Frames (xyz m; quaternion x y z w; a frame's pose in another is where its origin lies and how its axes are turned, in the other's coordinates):
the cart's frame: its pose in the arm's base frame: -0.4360 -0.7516 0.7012 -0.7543 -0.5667 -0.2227 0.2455
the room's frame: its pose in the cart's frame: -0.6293 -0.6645 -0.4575 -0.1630 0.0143 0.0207 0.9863
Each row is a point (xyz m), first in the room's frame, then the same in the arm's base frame.
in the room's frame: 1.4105 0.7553 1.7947
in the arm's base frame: 0.4763 0.2628 0.3616
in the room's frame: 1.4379 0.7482 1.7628
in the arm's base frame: 0.4661 0.2688 0.4026
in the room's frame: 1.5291 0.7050 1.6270
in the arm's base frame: 0.4042 0.2819 0.5595
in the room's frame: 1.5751 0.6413 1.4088
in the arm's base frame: 0.2805 0.2285 0.7483
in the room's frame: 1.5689 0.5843 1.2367
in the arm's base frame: 0.1646 0.1591 0.8694
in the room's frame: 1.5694 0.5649 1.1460
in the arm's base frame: 0.1140 0.1204 0.9368
